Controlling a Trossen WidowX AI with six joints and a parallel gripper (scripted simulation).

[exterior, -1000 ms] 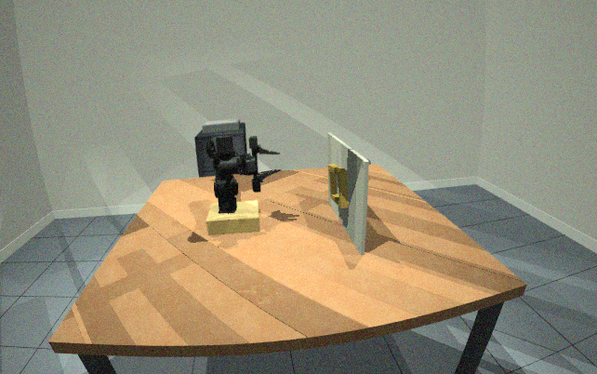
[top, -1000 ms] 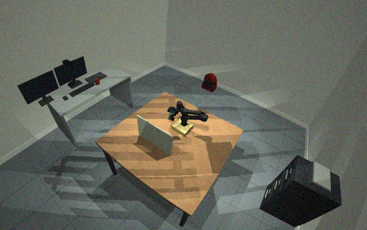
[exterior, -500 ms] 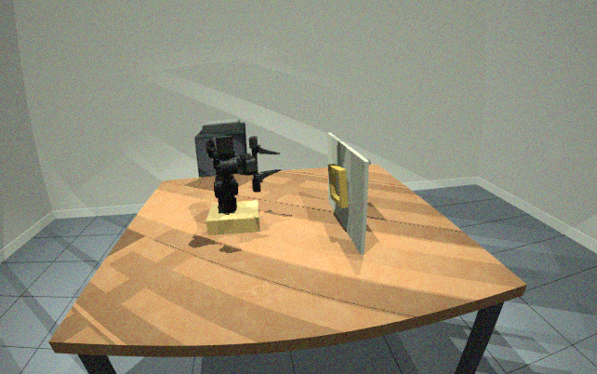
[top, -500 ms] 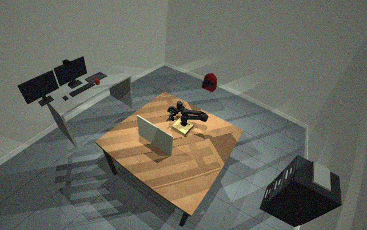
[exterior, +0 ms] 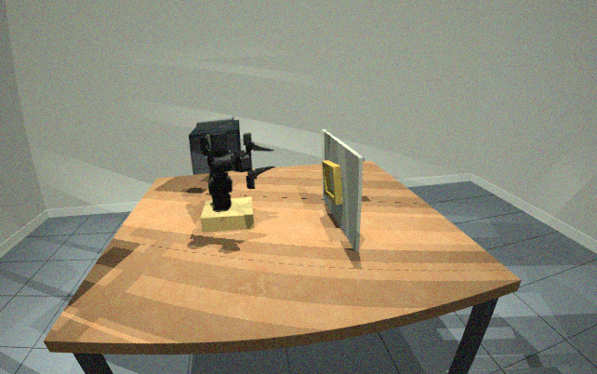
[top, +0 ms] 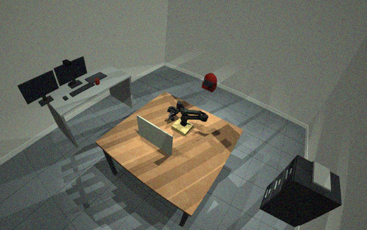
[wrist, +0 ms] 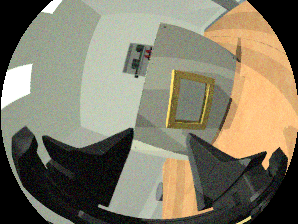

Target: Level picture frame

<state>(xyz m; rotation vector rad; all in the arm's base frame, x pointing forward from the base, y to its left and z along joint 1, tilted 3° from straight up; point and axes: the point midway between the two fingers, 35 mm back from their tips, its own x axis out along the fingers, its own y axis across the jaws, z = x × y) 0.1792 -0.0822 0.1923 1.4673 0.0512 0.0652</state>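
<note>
Now: the yellow picture frame 20 cm ahead of my gripper tip and 9 cm below it. The rest, counted from my gripper tip: grey wall panel: 21 cm ahead, 10 cm below.
</note>
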